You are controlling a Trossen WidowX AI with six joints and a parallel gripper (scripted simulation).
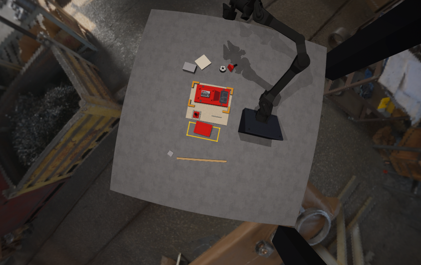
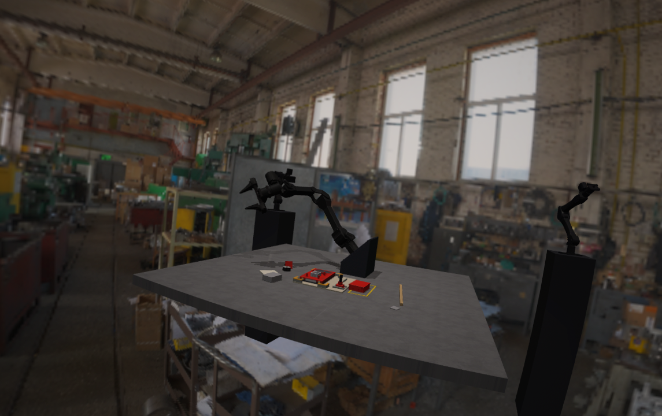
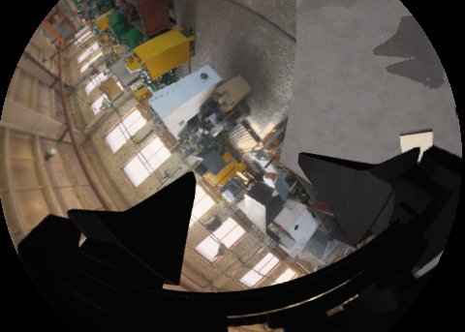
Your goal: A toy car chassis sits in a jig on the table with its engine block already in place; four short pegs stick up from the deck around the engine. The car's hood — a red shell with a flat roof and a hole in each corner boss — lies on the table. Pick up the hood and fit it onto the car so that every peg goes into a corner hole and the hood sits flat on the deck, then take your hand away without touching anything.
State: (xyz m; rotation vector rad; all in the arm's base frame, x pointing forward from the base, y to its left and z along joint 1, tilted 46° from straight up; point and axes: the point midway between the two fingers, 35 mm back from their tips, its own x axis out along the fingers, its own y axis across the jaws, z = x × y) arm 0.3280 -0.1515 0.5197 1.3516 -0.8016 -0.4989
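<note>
Right now the red hood is 8 cm behind my gripper tip, 65 cm to the left of it and 30 cm below it. From my gripper tip the other things lie so: grey engine block (3 cm behind, 45 cm to the left, 29 cm below); then small wheel (8 cm behind, 26 cm to the left, 31 cm below); then white tile (5 cm ahead, 25 cm to the left, 31 cm below).
</note>
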